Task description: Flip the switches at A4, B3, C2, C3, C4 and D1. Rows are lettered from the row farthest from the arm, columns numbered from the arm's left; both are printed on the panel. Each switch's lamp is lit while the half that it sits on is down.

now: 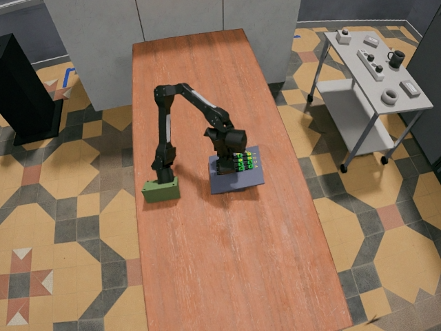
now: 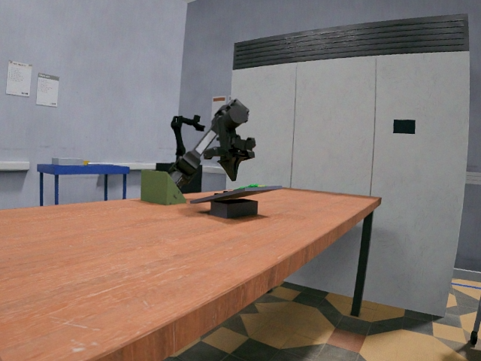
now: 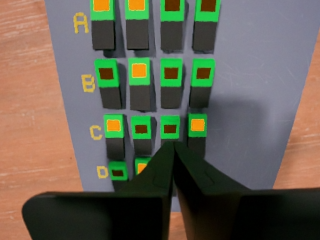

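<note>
Now: hand 70 mm above the switch C3 and 10 mm short of it. The rest, counted from my hand: switch C4: 70 mm below, 20 mm to the right, 10 mm ahead; then switch C2: 70 mm below, 20 mm to the left, 10 mm ahead; then switch B3: 50 mm below, 50 mm ahead, 10 mm to the right.
</note>
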